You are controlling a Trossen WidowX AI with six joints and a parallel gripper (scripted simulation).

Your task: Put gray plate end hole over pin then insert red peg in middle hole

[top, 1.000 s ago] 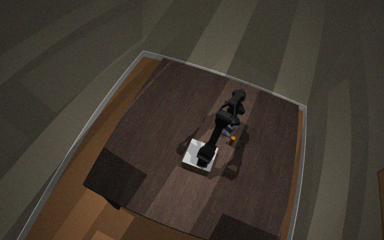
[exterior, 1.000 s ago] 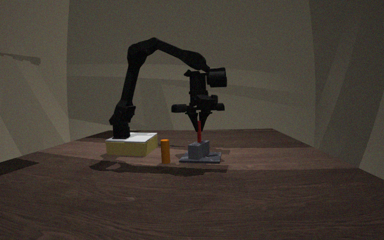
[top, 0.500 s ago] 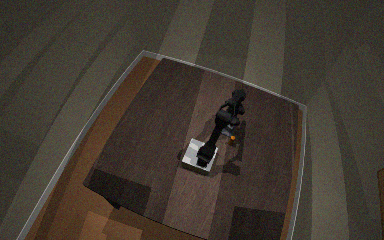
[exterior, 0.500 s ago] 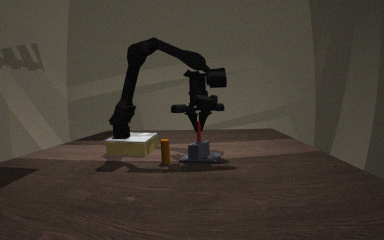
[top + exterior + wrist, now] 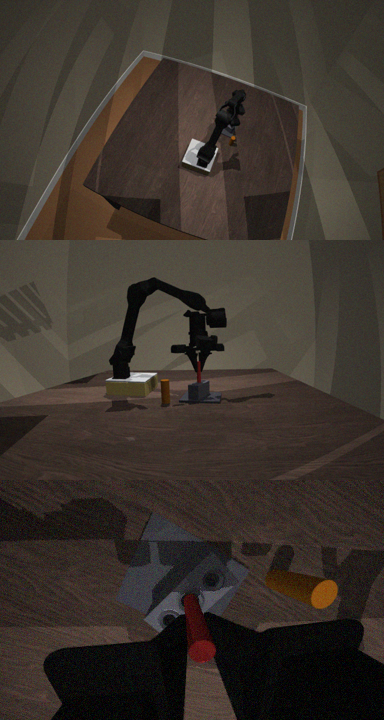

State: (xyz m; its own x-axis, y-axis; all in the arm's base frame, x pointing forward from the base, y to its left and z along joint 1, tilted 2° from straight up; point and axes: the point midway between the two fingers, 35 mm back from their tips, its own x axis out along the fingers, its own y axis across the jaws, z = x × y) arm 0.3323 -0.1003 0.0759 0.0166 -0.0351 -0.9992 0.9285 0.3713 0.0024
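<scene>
The red peg is right at my gripper tip. The rest, counted from my gripper tip: gray plate: 50 mm below; orange cylinder: 120 mm behind, 50 mm to the right, 60 mm below; dark base: 10 mm ahead, 10 mm to the left, 90 mm below.
</scene>
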